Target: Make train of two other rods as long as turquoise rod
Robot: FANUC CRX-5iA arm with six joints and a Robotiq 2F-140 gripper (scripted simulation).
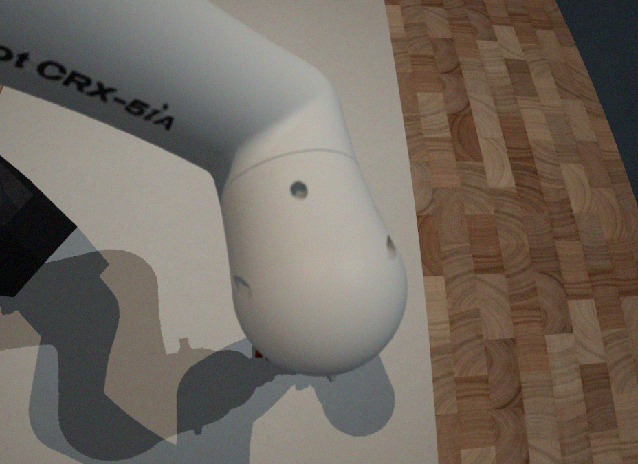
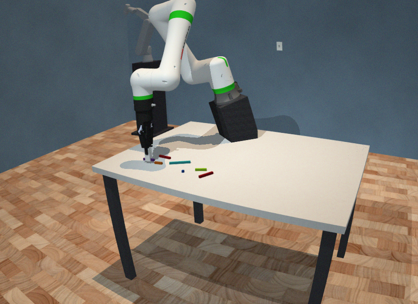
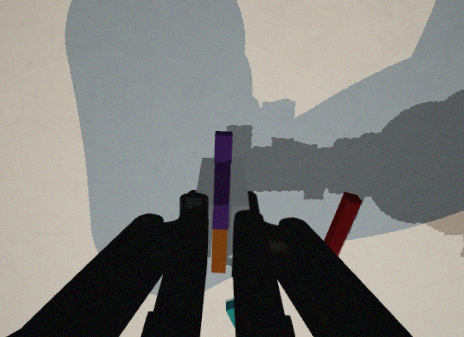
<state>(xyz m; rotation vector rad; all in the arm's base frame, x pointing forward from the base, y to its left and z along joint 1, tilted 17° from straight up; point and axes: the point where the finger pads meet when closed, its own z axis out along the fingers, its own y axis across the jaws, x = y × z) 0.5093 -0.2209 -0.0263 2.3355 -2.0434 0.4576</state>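
The purple rod is 30 mm below my hand. Also, from my hand: small blue rod (40 mm ahead, 210 mm to the left, 40 mm below); then turquoise rod (50 mm behind, 150 mm to the left, 40 mm below); then orange rod (10 mm behind, 50 mm to the left, 40 mm below).
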